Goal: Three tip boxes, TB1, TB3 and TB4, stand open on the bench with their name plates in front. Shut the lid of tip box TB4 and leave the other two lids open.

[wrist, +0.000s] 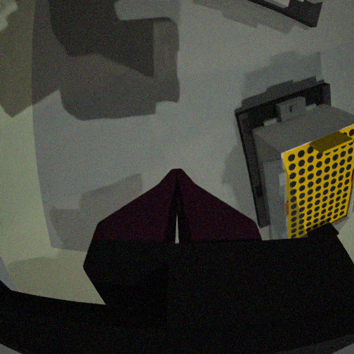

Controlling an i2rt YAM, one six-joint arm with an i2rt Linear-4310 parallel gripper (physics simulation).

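The tip box TB4 (pixel 320 185) is at the right of the wrist view, with its yellow rack of dark holes uncovered and its grey body rising from a dark base. Its name plate does not show. A pale grey, see-through panel (pixel 273 185) runs along the box's left side; it looks like part of the open lid, but its exact tilt is hard to tell. My gripper (pixel 176 177) is shut and empty, with its dark red fingertips to the left of the box and apart from it. TB1 and TB3 cannot be told apart here.
Part of another box's dark base (pixel 311 15) shows at the top right edge. Large dark shadows fall across the grey bench surface (pixel 210 95) at the upper left, and a smaller one lies left of the fingers.
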